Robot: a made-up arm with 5 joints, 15 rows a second.
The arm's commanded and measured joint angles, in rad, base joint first. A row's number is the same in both.
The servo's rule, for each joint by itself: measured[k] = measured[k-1] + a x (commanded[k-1-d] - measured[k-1]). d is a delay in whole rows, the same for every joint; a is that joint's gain. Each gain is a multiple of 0.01, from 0.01 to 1. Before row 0 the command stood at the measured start. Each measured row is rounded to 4 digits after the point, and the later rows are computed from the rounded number. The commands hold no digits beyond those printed.
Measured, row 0:
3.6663, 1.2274, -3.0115, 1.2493, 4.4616
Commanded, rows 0 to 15:
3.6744, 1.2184, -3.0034, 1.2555, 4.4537
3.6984, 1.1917, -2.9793, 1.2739, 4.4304
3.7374, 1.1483, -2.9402, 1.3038, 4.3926
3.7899, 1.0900, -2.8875, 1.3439, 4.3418
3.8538, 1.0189, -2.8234, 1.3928, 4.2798
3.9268, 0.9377, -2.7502, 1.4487, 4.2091
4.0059, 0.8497, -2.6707, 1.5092, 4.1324
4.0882, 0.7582, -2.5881, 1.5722, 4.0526
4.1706, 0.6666, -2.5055, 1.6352, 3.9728
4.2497, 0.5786, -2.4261, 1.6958, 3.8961
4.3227, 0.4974, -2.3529, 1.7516, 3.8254
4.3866, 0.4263, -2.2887, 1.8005, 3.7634
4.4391, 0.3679, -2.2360, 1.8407, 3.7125
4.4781, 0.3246, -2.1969, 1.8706, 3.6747
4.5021, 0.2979, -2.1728, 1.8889, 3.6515
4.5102, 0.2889, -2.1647, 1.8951, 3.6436
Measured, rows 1 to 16:
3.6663, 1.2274, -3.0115, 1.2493, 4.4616
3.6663, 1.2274, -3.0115, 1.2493, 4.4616
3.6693, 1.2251, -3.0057, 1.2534, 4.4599
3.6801, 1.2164, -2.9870, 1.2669, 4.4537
3.7013, 1.1987, -2.9538, 1.2913, 4.4409
3.7341, 1.1704, -2.9067, 1.3260, 4.4201
3.7784, 1.1310, -2.8476, 1.3701, 4.3906
3.8333, 1.0807, -2.7784, 1.4220, 4.3525
3.8972, 1.0206, -2.7019, 1.4796, 4.3063
3.9679, 0.9524, -2.6211, 1.5407, 4.2530
4.0429, 0.8781, -2.5390, 1.6031, 4.1942
4.1194, 0.8002, -2.4588, 1.6643, 4.1316
4.1946, 0.7215, -2.3836, 1.7219, 4.0673
4.2656, 0.6447, -2.3162, 1.7738, 4.0035
4.3298, 0.5727, -2.2593, 1.8180, 3.9424
4.3847, 0.5082, -2.2150, 1.8527, 3.8862
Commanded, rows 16 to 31:
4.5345, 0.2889, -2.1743, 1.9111, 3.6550
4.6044, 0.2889, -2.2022, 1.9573, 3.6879
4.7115, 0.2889, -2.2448, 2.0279, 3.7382
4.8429, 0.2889, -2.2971, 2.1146, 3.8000
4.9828, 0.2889, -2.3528, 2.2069, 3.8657
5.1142, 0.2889, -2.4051, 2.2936, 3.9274
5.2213, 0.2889, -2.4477, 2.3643, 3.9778
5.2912, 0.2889, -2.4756, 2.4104, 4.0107
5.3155, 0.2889, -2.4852, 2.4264, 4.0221
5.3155, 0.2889, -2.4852, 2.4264, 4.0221
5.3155, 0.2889, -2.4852, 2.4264, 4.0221
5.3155, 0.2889, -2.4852, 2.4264, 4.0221
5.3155, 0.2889, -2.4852, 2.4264, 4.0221
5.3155, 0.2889, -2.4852, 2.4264, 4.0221
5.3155, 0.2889, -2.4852, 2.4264, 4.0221
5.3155, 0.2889, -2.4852, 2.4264, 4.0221
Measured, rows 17 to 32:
4.4281, 0.4535, -2.1850, 1.8766, 3.8369
4.4585, 0.4107, -2.1706, 1.8888, 3.7963
4.4866, 0.3790, -2.1732, 1.9035, 3.7666
4.5302, 0.3556, -2.1938, 1.9390, 3.7501
4.5973, 0.3383, -2.2300, 1.9977, 3.7476
4.6882, 0.3255, -2.2776, 2.0749, 3.7586
4.7972, 0.3160, -2.3310, 2.1620, 3.7811
4.9145, 0.3090, -2.3836, 2.2489, 3.8118
5.0280, 0.3038, -2.4291, 2.3251, 3.8467
5.1254, 0.2999, -2.4621, 2.3814, 3.8811
5.1957, 0.2970, -2.4785, 2.4111, 3.9107
5.2400, 0.2949, -2.4833, 2.4212, 3.9341
5.2679, 0.2933, -2.4846, 2.4246, 3.9526
5.2855, 0.2922, -2.4850, 2.4258, 3.9672
5.2966, 0.2913, -2.4851, 2.4262, 3.9787
5.3036, 0.2907, -2.4852, 2.4263, 3.9878

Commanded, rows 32 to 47:
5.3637, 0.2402, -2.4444, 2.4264, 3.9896
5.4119, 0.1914, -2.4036, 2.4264, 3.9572
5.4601, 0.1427, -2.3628, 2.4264, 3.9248
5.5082, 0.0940, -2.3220, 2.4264, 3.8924
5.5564, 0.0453, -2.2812, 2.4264, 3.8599
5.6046, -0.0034, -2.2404, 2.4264, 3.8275
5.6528, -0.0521, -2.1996, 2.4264, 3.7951
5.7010, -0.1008, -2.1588, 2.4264, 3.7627
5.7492, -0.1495, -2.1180, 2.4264, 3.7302
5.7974, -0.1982, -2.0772, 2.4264, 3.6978
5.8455, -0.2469, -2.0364, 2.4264, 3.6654
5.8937, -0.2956, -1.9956, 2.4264, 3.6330
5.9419, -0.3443, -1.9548, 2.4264, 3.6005
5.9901, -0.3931, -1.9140, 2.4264, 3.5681
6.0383, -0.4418, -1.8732, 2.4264, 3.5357
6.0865, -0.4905, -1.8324, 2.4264, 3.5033
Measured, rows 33 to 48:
5.3080, 0.2902, -2.4852, 2.4264, 3.9950
5.3108, 0.2899, -2.4852, 2.4264, 4.0007
5.3304, 0.2770, -2.4562, 2.4264, 3.9984
5.3606, 0.2547, -2.4189, 2.4264, 3.9897
5.3974, 0.2256, -2.3791, 2.4264, 3.9761
5.4384, 0.1914, -2.3386, 2.4264, 3.9585
5.4821, 0.1534, -2.2978, 2.4264, 3.9378
5.5274, 0.1126, -2.2570, 2.4264, 3.9146
5.5738, 0.0698, -2.2162, 2.4264, 3.8895
5.6209, 0.0254, -2.1754, 2.4264, 3.8629
5.6684, -0.0201, -2.1346, 2.4264, 3.8350
5.7161, -0.0664, -2.0938, 2.4264, 3.8062
5.7640, -0.1133, -2.0530, 2.4264, 3.7766
5.8120, -0.1607, -2.0122, 2.4264, 3.7464
5.8601, -0.2084, -1.9714, 2.4264, 3.7158
5.9082, -0.2564, -1.9306, 2.4264, 3.6848

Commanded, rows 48 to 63:
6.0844, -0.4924, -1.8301, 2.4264, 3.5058
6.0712, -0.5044, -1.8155, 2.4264, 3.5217
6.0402, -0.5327, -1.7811, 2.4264, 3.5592
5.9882, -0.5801, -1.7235, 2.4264, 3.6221
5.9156, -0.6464, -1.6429, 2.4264, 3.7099
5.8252, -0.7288, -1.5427, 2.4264, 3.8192
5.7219, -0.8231, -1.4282, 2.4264, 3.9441
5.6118, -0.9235, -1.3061, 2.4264, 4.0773
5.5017, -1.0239, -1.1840, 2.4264, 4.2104
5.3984, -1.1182, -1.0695, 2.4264, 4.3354
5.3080, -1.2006, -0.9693, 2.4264, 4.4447
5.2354, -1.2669, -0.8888, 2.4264, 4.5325
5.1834, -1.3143, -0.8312, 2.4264, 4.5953
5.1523, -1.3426, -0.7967, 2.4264, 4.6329
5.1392, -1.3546, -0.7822, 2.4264, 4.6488
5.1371, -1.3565, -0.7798, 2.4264, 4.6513
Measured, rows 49 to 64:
5.9563, -0.3046, -1.8898, 2.4264, 3.6535
6.0045, -0.3529, -1.8490, 2.4264, 3.6220
6.0341, -0.3892, -1.8356, 2.4264, 3.5976
6.0478, -0.4192, -1.8213, 2.4264, 3.5817
6.0450, -0.4487, -1.7928, 2.4264, 3.5770
6.0240, -0.4829, -1.7436, 2.4264, 3.5865
5.9839, -0.5254, -1.6721, 2.4264, 3.6124
5.9252, -0.5783, -1.5802, 2.4264, 3.6558
5.8500, -0.6419, -1.4723, 2.4264, 3.7163
5.7619, -0.7151, -1.3543, 2.4264, 3.7921
5.6656, -0.7954, -1.2334, 2.4264, 3.8799
5.5667, -0.8793, -1.1170, 2.4264, 3.9756
5.4710, -0.9628, -1.0121, 2.4264, 4.0741
5.3838, -1.0419, -0.9246, 2.4264, 4.1704
5.3097, -1.1127, -0.8583, 2.4264, 4.2596
5.2515, -1.1725, -0.8146, 2.4264, 4.3380

